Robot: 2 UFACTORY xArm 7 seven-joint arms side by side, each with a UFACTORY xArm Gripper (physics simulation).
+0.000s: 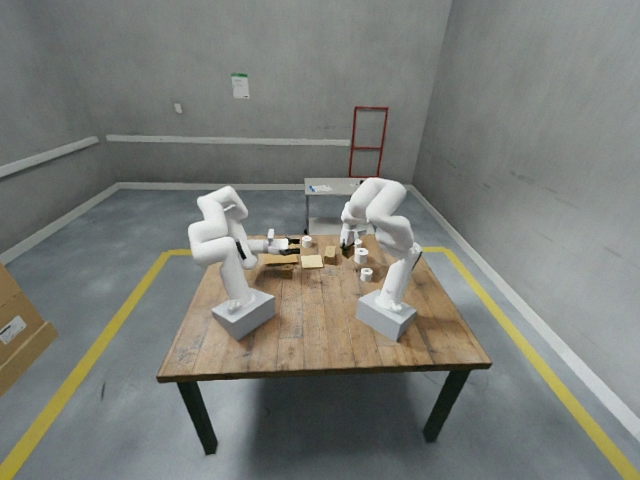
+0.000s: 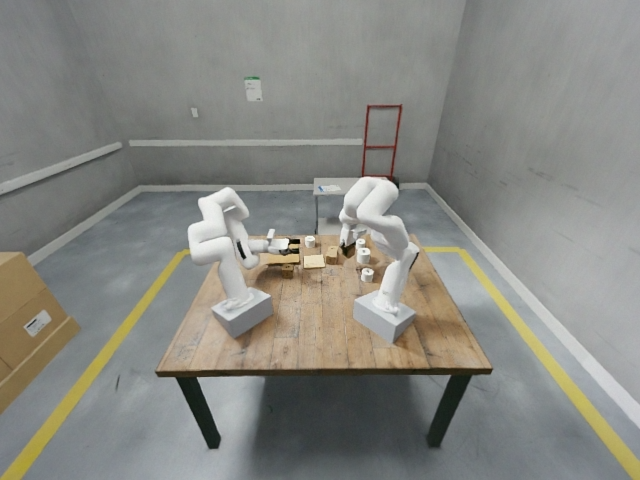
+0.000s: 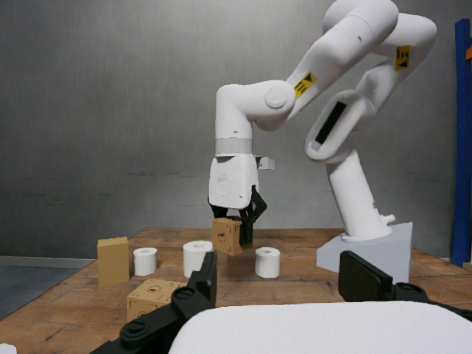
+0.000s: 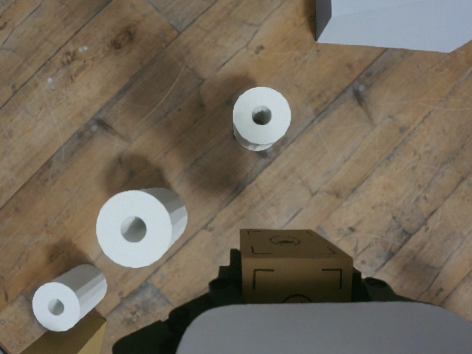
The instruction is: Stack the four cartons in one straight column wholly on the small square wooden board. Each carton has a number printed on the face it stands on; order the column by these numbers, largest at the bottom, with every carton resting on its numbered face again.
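Frame: origin at the left arm's base, x right, y ahead, z up, level; millimetres.
Seen in the pictures: left gripper, fingertip midpoint: (image 1: 299, 246) (image 2: 299, 246) (image 3: 278, 272); right gripper, fingertip midpoint: (image 1: 347, 252) (image 2: 348, 252) (image 3: 233, 240) (image 4: 279, 268); left arm's base, origin of the base link: (image 1: 242, 303) (image 2: 240, 301); right arm's base, origin of the base link: (image 1: 388, 304) (image 2: 385, 305) (image 3: 366, 235).
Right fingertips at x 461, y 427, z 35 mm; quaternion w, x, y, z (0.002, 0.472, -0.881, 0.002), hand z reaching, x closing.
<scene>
Offsets run from my right fingertips to a thing's middle.
My left gripper (image 1: 294, 246) (image 2: 295, 246) (image 3: 278, 272) is open and turned sideways above the tan panel, facing the right arm. My right gripper (image 1: 346, 249) (image 3: 233, 240) (image 4: 279, 268) points down, shut on a brown marked carton {dx -3, dy +2, dz +14 mm} (image 2: 348, 252) (image 3: 225, 238) (image 4: 300, 246), raised off the table. The pale square board {dx -206, dy +29, dz -109 mm} (image 1: 312, 261) (image 2: 313, 261) bears no carton. A second carton {dx -103, dy +56, dz -86 mm} (image 1: 330, 255) (image 2: 331, 255) (image 3: 150, 296) stands right of the board; a third carton {dx -326, dy -108, dz -86 mm} (image 1: 286, 271) (image 2: 287, 271) stands at its front left. A plain tan upright box {dx +3, dy +283, dz -70 mm} (image 3: 113, 261) (image 4: 65, 341) stands at the far right. Undersides and their numbers are hidden.
White rolls stand near the right arm: a front roll {dx +114, dy -69, dz -89 mm} (image 1: 366, 274) (image 3: 267, 262) (image 4: 262, 116), a larger roll {dx +86, dy +103, dz -82 mm} (image 1: 360, 255) (image 3: 197, 257) and a back roll {dx +61, dy +239, dz -91 mm} (image 2: 360, 243) (image 3: 145, 261) (image 4: 60, 306). Another roll {dx -267, dy +215, dz -88 mm} (image 1: 306, 241) stands behind the board. A flat tan panel {dx -416, dy +100, dz -112 mm} (image 1: 279, 259) lies left of it.
</scene>
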